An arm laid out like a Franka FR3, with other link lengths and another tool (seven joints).
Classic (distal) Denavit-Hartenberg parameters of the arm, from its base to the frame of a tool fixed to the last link. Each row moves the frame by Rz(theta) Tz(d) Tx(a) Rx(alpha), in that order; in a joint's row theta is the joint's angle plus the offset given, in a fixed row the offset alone. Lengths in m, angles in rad.
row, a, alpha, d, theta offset
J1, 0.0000, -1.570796, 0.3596, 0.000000
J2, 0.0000, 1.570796, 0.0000, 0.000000
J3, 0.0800, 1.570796, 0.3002, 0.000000
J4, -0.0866, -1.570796, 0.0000, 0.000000
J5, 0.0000, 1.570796, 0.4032, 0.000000
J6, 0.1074, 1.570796, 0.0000, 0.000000
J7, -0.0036, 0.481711, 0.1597, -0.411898
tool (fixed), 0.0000, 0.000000, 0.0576, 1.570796
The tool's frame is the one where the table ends.
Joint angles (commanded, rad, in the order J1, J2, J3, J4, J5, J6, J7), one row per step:
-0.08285, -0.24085, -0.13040, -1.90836, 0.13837, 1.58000, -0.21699
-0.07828, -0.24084, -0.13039, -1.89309, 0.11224, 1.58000, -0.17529
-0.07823, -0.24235, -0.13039, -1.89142, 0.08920, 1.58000, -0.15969
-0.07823, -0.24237, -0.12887, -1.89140, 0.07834, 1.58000, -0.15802
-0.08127, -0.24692, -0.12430, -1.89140, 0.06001, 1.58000, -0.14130
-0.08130, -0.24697, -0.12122, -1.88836, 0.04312, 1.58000, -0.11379
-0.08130, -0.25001, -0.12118, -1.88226, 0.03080, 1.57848, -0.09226
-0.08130, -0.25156, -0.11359, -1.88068, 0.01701, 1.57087, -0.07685
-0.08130, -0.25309, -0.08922, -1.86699, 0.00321, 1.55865, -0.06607
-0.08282, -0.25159, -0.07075, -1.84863, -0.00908, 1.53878, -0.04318
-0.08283, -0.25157, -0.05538, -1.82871, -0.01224, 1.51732, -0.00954
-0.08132, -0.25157, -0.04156, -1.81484, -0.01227, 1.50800, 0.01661
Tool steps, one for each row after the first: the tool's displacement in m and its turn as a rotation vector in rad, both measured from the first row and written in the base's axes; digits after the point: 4 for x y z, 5 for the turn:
0.0024, -0.0031, 0.0060, -0.03059, -0.00260, -0.03457
0.0018, -0.0076, 0.0065, -0.05431, 0.00091, -0.04803
0.0015, -0.0090, 0.0060, -0.06541, 0.00299, -0.04728
0.0005, -0.0116, 0.0076, -0.08558, 0.00402, -0.06106
0.0011, -0.0133, 0.0084, -0.10479, 0.00732, -0.08422
0.0012, -0.0157, 0.0123, -0.11875, 0.00435, -0.10510
-0.0001, -0.0141, 0.0129, -0.13420, 0.01208, -0.11146
0.0005, -0.0044, 0.0191, -0.15482, 0.01046, -0.09795
0.0002, 0.0021, 0.0254, -0.17267, 0.01596, -0.10367
-0.0001, 0.0098, 0.0333, -0.18136, 0.01990, -0.12232
0.0010, 0.0178, 0.0392, -0.18655, 0.01658, -0.13410

